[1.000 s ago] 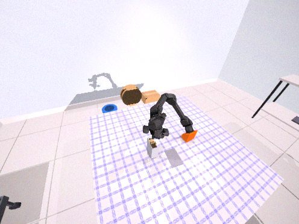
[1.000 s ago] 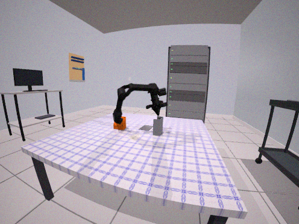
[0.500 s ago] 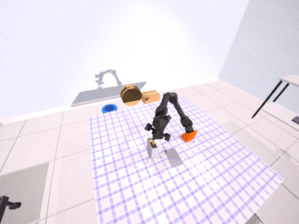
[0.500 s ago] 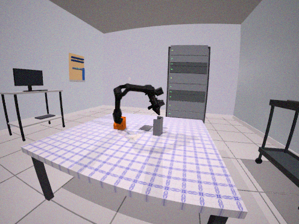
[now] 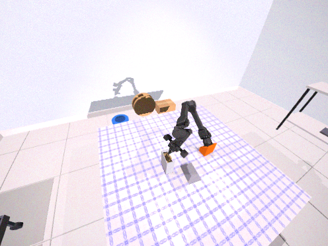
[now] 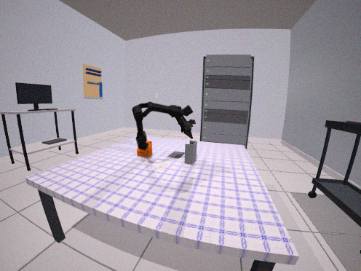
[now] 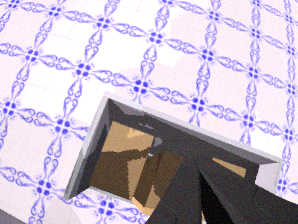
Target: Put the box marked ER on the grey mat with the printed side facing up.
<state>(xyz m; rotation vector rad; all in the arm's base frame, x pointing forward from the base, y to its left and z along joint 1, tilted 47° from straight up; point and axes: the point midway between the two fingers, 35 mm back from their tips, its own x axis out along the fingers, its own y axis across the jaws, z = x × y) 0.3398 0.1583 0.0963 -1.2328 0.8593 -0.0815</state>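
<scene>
My gripper tip is now 110 mm above the tan box marked ER, 10 mm to the left of it and 10 mm past it. From my gripper tip the other things lie so: grey mat (170 mm below, 150 mm behind, 90 mm to the left).
</scene>
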